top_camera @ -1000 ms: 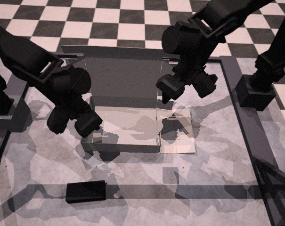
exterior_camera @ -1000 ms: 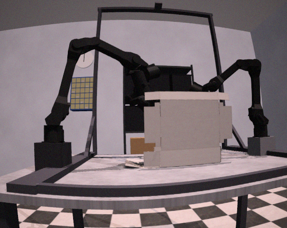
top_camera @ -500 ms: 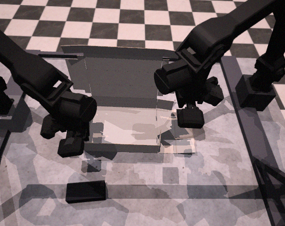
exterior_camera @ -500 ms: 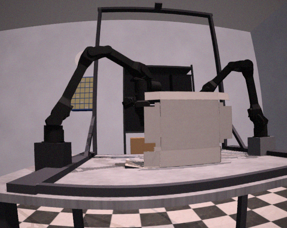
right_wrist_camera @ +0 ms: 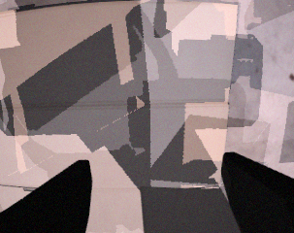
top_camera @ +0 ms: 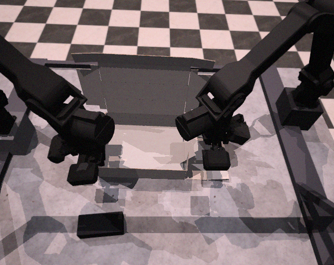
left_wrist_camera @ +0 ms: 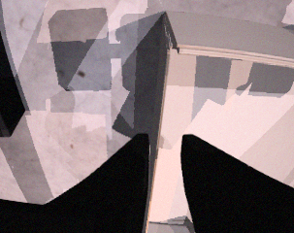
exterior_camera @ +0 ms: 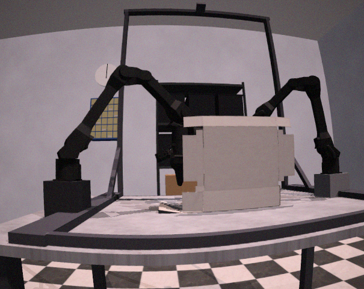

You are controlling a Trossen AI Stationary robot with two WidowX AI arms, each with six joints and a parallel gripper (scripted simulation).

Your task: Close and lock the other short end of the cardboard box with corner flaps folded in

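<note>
Right now the black block is 14 cm behind my left hand, 11 cm below it and 1 cm to the left of it.
</note>
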